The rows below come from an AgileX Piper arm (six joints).
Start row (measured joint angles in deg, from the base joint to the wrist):
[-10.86, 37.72, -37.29, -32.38, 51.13, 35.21]
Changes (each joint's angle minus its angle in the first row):
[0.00, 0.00, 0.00, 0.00, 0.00, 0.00]
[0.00, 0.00, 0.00, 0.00, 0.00, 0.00]
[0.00, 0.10, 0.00, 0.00, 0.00, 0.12]
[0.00, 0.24, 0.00, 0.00, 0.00, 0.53]
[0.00, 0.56, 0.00, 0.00, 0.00, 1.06]
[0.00, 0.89, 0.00, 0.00, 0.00, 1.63]
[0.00, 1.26, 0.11, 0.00, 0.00, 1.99]
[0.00, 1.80, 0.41, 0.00, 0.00, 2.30]
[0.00, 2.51, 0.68, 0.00, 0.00, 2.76]
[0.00, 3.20, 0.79, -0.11, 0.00, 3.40]
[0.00, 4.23, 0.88, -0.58, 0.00, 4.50]
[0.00, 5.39, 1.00, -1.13, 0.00, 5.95]
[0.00, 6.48, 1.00, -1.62, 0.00, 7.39]
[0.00, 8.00, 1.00, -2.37, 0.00, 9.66]
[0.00, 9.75, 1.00, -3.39, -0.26, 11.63]
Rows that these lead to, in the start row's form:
[-10.86, 37.72, -37.29, -32.38, 51.13, 35.21]
[-10.86, 37.72, -37.29, -32.38, 51.13, 35.21]
[-10.86, 37.82, -37.29, -32.38, 51.13, 35.33]
[-10.86, 37.96, -37.29, -32.38, 51.13, 35.74]
[-10.86, 38.28, -37.29, -32.38, 51.13, 36.27]
[-10.86, 38.61, -37.29, -32.38, 51.13, 36.84]
[-10.86, 38.98, -37.18, -32.38, 51.13, 37.20]
[-10.86, 39.52, -36.88, -32.38, 51.13, 37.51]
[-10.86, 40.23, -36.61, -32.38, 51.13, 37.97]
[-10.86, 40.92, -36.50, -32.49, 51.13, 38.61]
[-10.86, 41.95, -36.41, -32.96, 51.13, 39.71]
[-10.86, 43.11, -36.29, -33.51, 51.13, 41.16]
[-10.86, 44.20, -36.29, -34.00, 51.13, 42.60]
[-10.86, 45.72, -36.29, -34.75, 51.13, 44.87]
[-10.86, 47.47, -36.29, -35.77, 50.87, 46.84]

